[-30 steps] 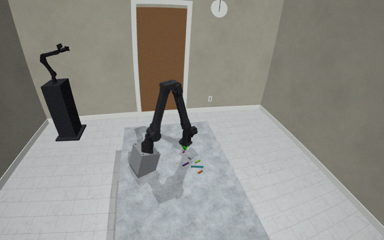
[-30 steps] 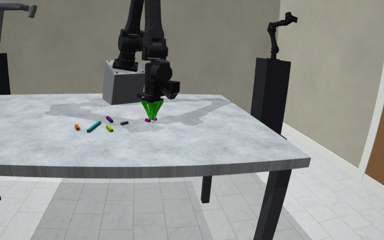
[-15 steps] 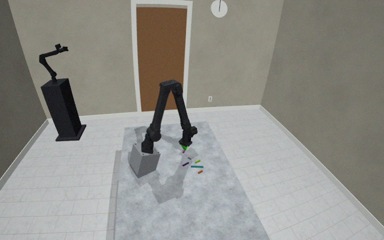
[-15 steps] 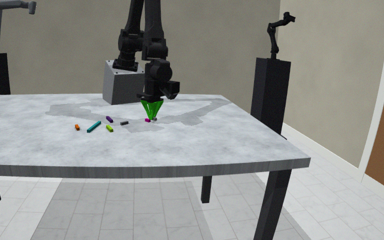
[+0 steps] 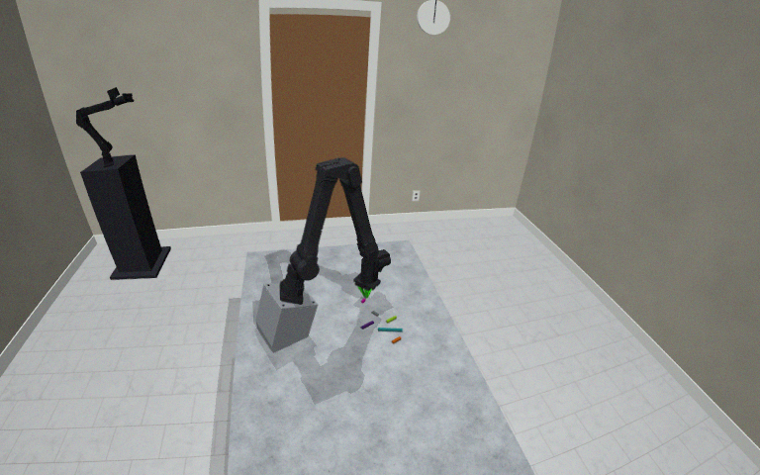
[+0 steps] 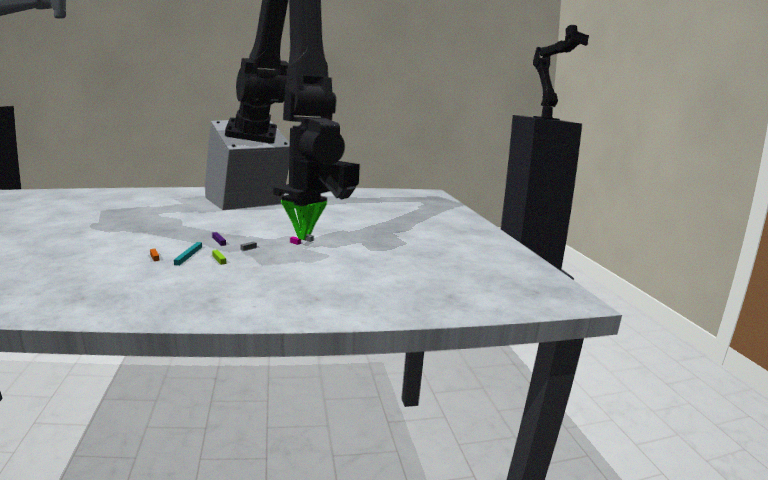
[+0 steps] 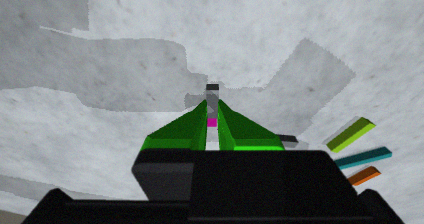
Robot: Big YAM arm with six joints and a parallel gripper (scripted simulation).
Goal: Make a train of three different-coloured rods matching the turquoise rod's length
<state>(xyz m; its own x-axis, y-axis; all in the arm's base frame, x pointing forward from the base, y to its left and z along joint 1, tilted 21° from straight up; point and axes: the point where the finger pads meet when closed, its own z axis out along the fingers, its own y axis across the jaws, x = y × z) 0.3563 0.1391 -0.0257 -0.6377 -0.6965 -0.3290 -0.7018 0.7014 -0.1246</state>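
The magenta rod is 10 mm behind my hand, 20 mm to the right of it and 20 mm below it. From my hand the other things lie so: purple rod (20 mm behind, 160 mm to the right, 20 mm below); then turquoise rod (70 mm ahead, 200 mm to the right, 20 mm below); then lime rod (80 mm ahead, 150 mm to the right, 20 mm below).
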